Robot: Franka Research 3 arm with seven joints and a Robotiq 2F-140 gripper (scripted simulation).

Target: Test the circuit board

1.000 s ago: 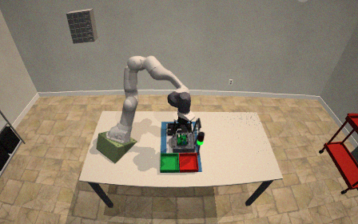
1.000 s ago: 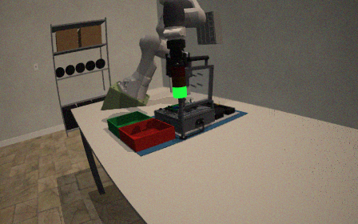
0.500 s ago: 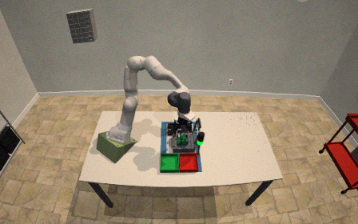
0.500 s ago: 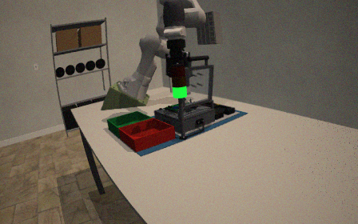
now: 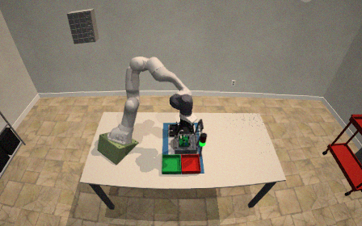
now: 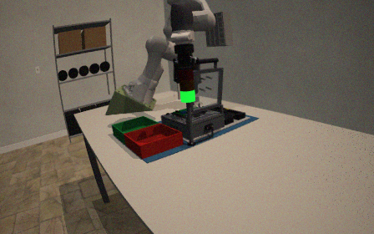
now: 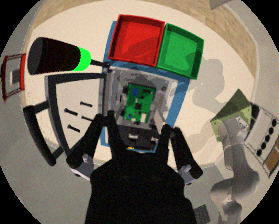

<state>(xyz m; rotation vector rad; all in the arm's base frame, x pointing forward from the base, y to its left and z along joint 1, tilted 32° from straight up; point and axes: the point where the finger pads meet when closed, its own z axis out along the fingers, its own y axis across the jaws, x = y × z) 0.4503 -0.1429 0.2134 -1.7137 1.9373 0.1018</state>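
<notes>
Now: the green circuit board 6 cm below my hand. The rest, counted from my hand: plate: 7 cm below, 1 cm to the left, 1 cm ahead; red bin: 20 cm to the right, 12 cm below, 4 cm ahead; clear lid: 11 cm ahead, 5 cm above.
</notes>
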